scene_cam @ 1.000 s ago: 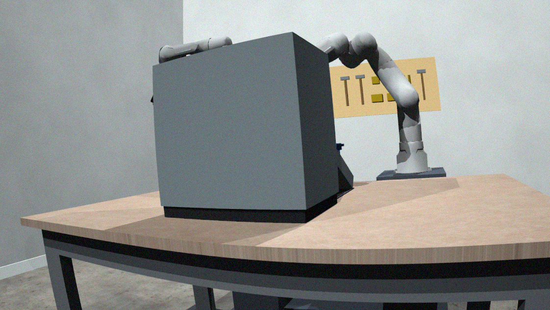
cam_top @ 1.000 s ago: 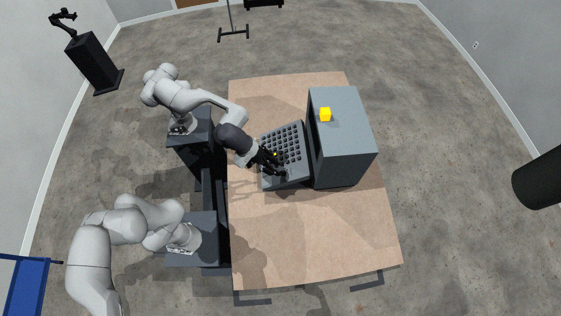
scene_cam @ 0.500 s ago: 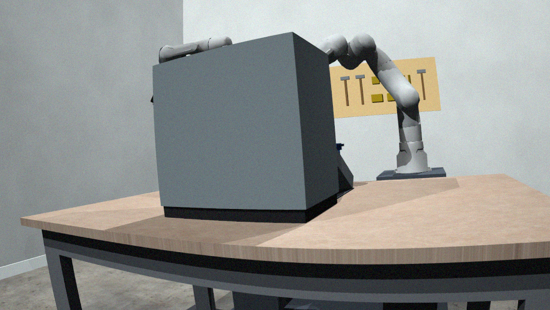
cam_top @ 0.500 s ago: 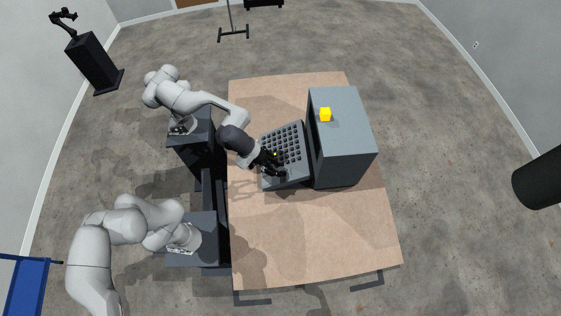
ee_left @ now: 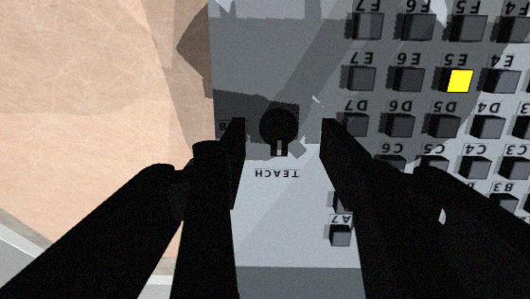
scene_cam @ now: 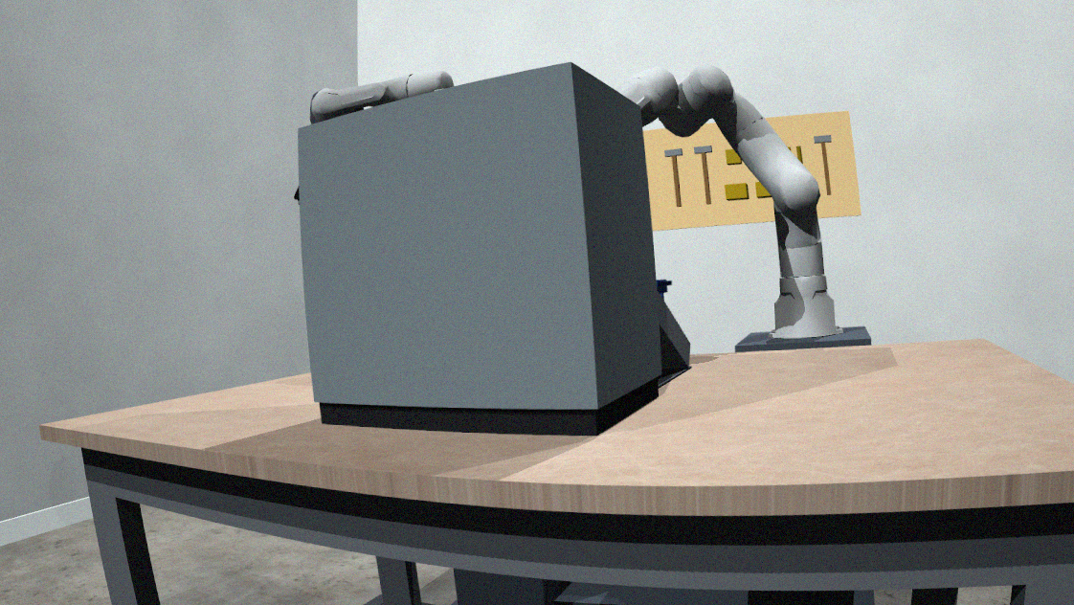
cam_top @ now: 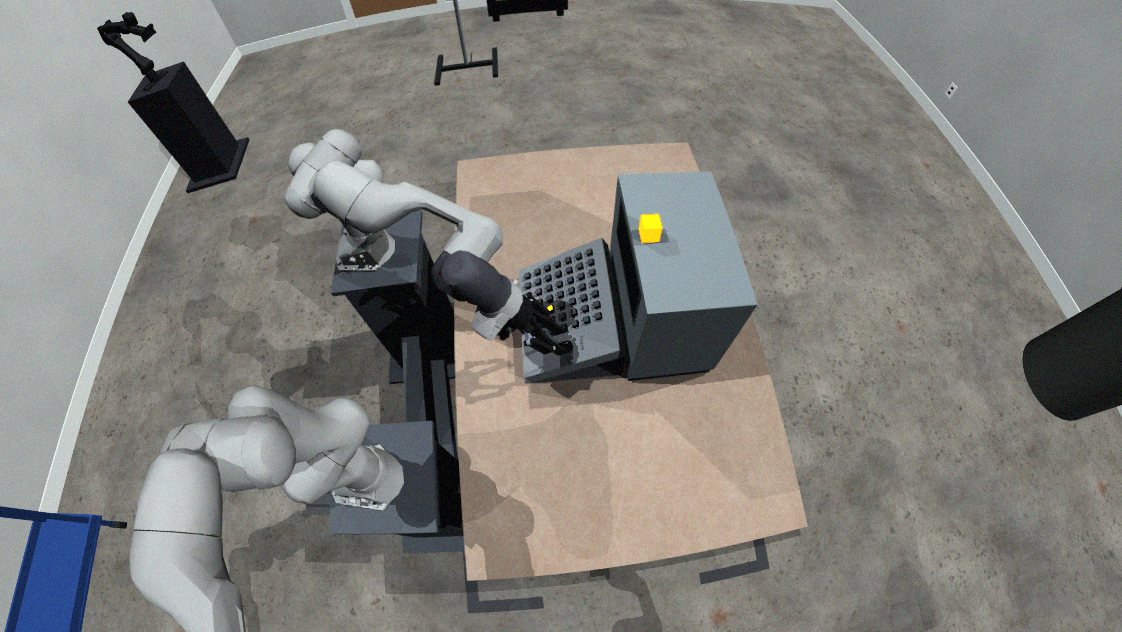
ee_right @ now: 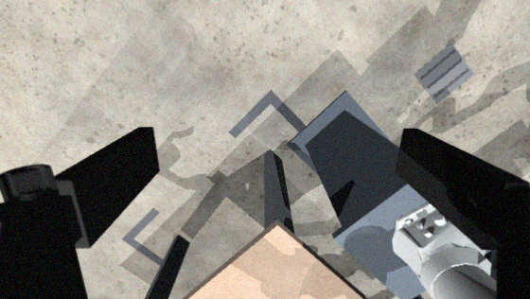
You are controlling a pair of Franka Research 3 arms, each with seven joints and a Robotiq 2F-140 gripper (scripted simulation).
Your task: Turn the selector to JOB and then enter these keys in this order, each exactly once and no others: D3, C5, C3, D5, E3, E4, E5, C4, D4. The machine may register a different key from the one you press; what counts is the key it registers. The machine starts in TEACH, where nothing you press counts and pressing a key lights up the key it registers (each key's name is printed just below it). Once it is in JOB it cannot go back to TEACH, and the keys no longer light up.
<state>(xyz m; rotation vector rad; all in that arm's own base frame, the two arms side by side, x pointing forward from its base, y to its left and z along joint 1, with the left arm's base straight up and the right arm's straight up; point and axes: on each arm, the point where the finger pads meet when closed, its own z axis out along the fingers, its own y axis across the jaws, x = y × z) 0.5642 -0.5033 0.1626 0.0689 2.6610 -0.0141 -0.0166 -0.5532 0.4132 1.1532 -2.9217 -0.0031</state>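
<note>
The black selector is 3 cm ahead of my left hand and 4 cm below it. From my left hand the other things lie so: E5 key 1 cm ahead, 12 cm to the left, 7 cm below; then D5 key 4 cm ahead, 12 cm to the left, 5 cm below; then C5 key 7 cm ahead, 12 cm to the left, 4 cm below.
</note>
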